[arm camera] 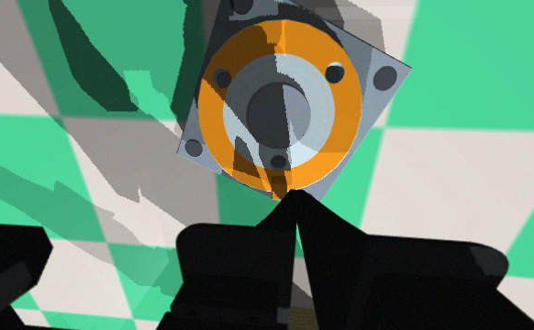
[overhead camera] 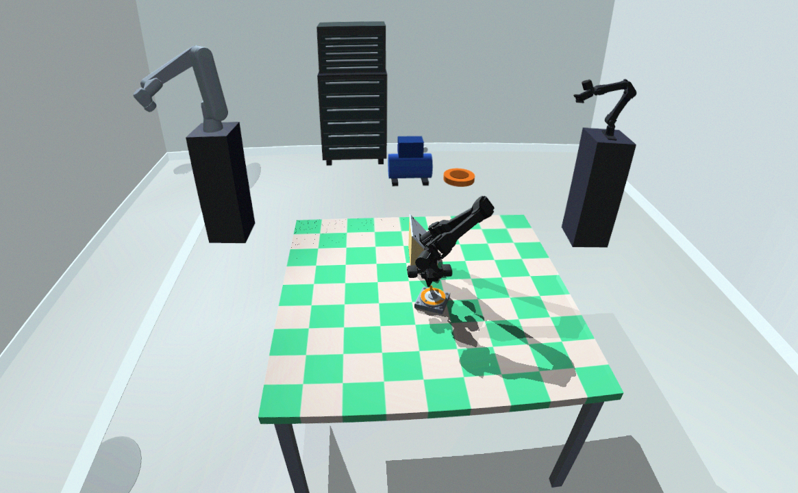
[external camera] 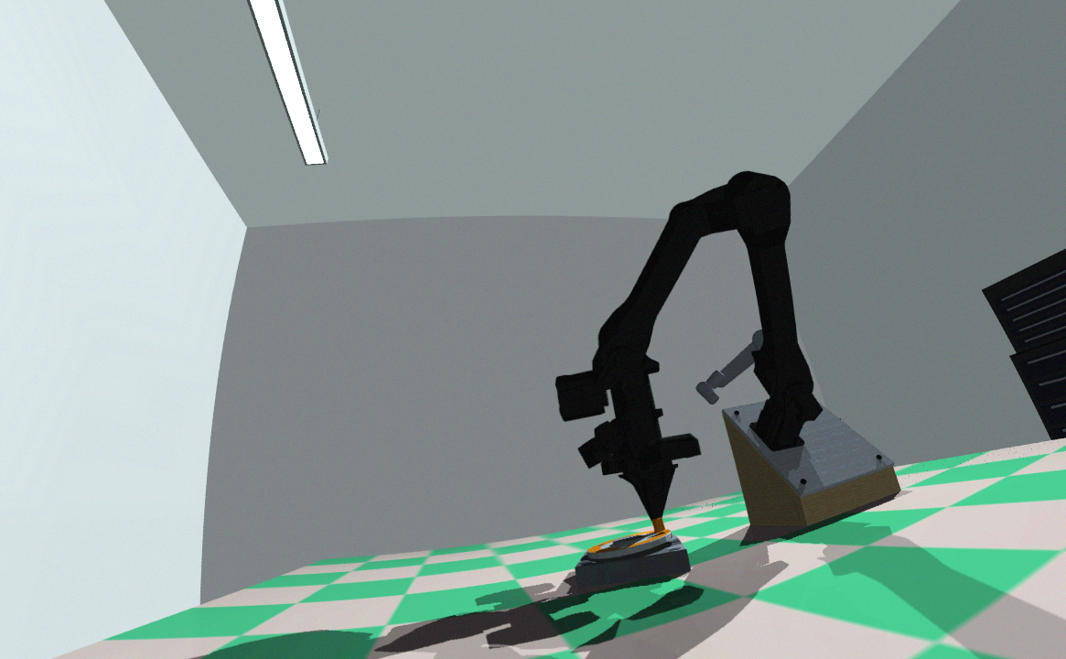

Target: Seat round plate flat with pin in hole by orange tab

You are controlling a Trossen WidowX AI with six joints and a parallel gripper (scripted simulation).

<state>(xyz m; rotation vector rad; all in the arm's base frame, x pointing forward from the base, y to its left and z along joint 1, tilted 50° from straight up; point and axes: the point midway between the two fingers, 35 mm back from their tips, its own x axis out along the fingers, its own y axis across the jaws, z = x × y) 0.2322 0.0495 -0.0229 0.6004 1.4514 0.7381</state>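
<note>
The plate lies 30 mm ahead of my gripper tip, 10 mm to the left of it and 10 mm below it. Also, from my gripper tip: base 50 mm ahead, 20 mm to the left, 30 mm below.
</note>
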